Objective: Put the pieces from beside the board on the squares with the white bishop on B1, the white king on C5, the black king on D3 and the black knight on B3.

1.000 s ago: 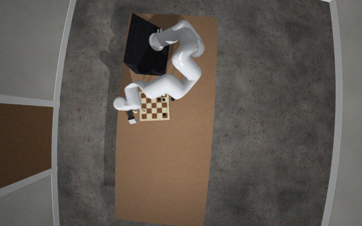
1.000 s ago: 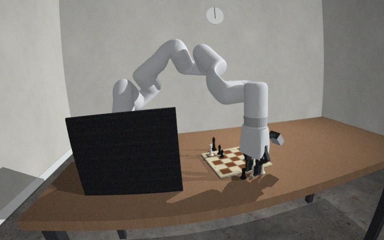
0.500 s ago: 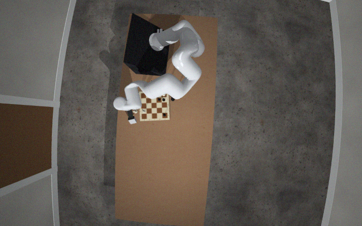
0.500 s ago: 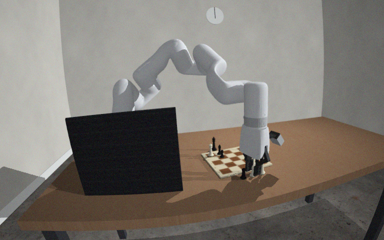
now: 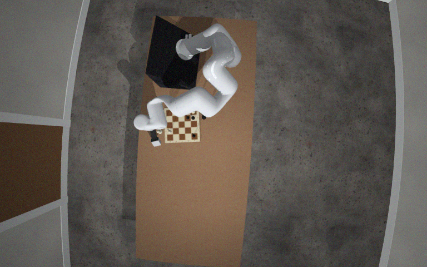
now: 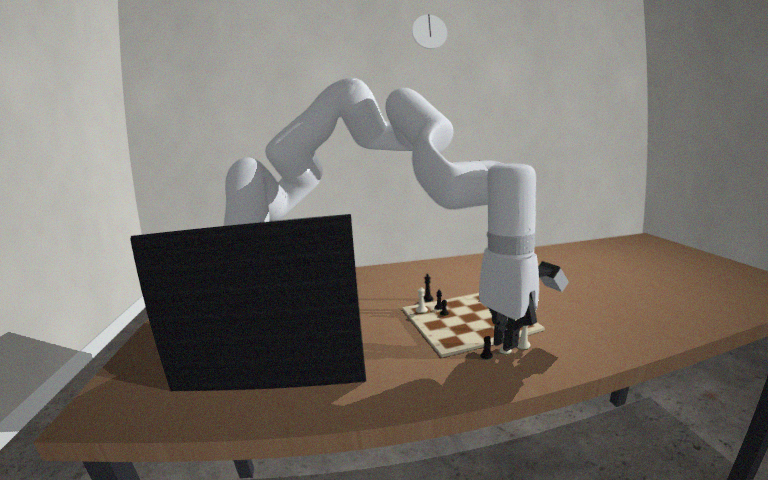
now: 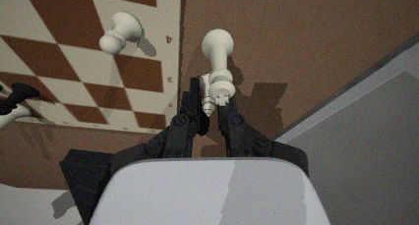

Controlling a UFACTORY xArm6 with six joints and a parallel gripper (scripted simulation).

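My hand is 40 mm short of the white king. The rest, counted from my hand: chessboard 140 mm to the left, 30 mm below, 10 mm behind; black king 270 mm to the left, 60 mm behind; white pawn 70 mm to the left, 40 mm ahead, 10 mm below.
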